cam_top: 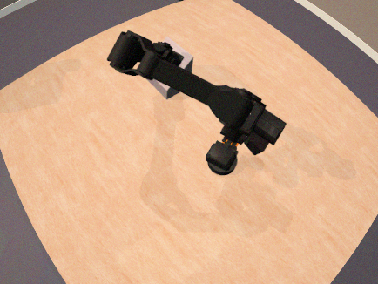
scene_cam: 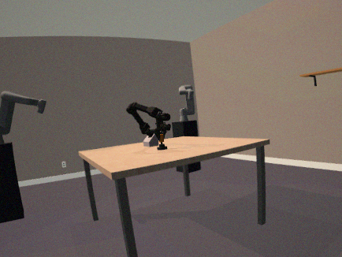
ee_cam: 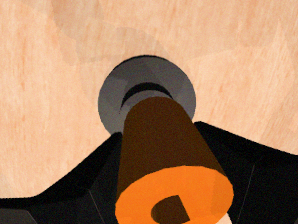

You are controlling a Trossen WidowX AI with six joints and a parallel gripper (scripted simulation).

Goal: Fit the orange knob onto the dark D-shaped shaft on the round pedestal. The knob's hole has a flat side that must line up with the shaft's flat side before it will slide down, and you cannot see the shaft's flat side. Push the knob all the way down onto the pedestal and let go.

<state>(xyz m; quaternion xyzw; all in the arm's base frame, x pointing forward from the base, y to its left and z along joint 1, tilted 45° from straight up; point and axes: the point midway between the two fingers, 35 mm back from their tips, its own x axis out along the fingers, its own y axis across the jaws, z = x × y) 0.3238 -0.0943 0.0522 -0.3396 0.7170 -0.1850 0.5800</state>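
Now: gripper tip 1 cm past the round pedestal and 4 cm above it. From my gripper tip the other things lie so: orange knob: 2 cm above.
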